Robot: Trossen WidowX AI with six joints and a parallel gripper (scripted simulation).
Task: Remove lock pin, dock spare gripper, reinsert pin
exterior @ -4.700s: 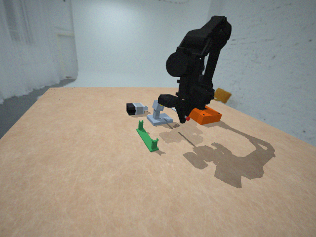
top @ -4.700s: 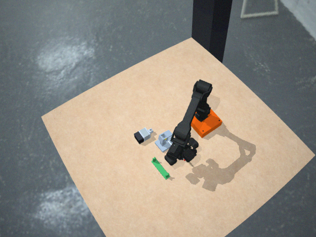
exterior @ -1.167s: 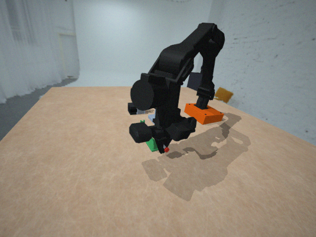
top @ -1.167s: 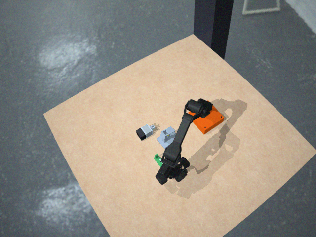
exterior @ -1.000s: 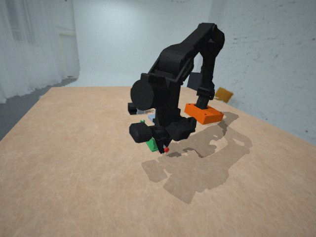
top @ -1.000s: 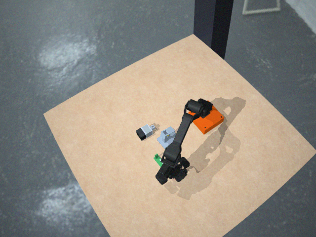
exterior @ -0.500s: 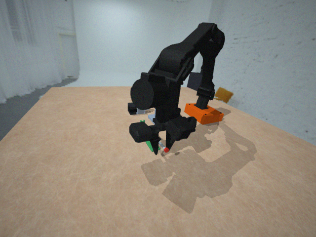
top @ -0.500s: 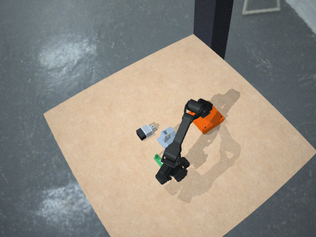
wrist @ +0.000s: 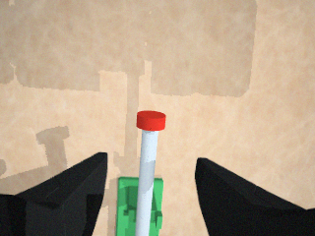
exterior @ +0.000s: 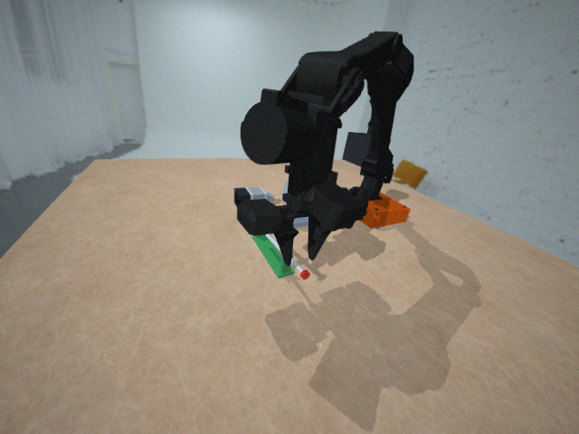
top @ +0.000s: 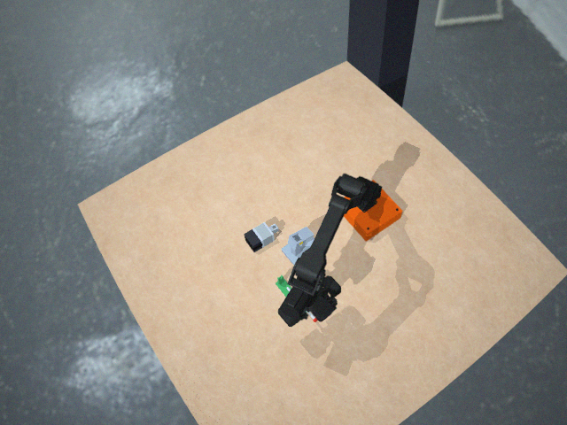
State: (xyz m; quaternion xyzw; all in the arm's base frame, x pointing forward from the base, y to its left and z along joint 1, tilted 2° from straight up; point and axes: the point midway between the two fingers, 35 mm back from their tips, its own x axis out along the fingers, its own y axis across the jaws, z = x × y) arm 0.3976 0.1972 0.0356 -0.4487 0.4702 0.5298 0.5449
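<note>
Right now my gripper tip is 100 mm to the left of the green cradle and 40 mm above it. The rest, counted from my gripper tip: spare gripper (60 mm behind, 330 mm to the right, 40 mm below); then mount (130 mm behind, 210 mm to the right, 10 mm below).
</note>
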